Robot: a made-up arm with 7 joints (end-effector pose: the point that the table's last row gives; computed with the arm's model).
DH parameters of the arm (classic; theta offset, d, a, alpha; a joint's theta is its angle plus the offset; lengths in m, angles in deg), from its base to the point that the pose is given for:
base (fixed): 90 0.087 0 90
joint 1: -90 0.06 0.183 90
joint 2: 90 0.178 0.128 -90
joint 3: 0 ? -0.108 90
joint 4: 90 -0.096 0.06 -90
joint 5: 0 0.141 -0.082 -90
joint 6: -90 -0.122 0.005 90
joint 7: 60.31 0 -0.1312 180
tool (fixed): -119.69 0.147 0 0
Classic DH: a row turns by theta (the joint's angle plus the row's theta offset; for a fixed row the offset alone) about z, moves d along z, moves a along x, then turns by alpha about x.
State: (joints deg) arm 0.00 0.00 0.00 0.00 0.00 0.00 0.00
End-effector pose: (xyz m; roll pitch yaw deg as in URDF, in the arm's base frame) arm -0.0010 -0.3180 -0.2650 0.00 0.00 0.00
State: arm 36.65 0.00 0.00 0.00 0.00 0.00 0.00
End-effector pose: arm -0.0010 -0.0450 -0.3852 36.65 0.00 0.00
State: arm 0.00 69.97 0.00 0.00 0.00 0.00 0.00
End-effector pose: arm 0.1979 -0.3180 -0.2112 0.00 -69.97 0.00
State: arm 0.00 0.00 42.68 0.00 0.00 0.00 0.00
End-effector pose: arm 0.1439 -0.4090 -0.2650 0.00 0.00 42.68
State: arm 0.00 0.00 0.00 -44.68 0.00 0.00 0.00
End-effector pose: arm 0.1103 -0.3180 -0.2442 0.00 44.68 0.00
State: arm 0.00 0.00 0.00 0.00 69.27 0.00 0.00
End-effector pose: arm -0.0010 -0.1047 -0.0863 -69.27 0.00 0.00
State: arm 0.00 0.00 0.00 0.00 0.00 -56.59 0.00
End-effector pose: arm -0.1507 -0.3180 -0.2810 0.00 -56.59 0.00
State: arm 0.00 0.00 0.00 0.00 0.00 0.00 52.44
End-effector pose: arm -0.1167 -0.3250 -0.2650 0.00 0.00 -52.44
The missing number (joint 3, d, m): -0.294
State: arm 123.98 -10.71 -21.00 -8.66 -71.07 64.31 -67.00
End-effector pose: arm 0.1107 0.4709 0.4311 -121.20 -3.41 -51.99
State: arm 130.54 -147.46 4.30 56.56 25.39 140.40 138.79
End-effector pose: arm -0.1257 0.1339 -0.0712 -77.38 -4.79 46.87
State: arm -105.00 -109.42 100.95 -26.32 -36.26 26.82 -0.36
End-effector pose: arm -0.3480 -0.2264 0.4672 -158.55 45.56 141.55
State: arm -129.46 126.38 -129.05 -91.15 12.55 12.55 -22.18
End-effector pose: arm 0.2688 0.1024 0.1927 8.28 35.66 55.29
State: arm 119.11 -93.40 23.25 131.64 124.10 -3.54 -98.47
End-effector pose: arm -0.3055 0.1291 0.0904 25.67 -13.15 67.12
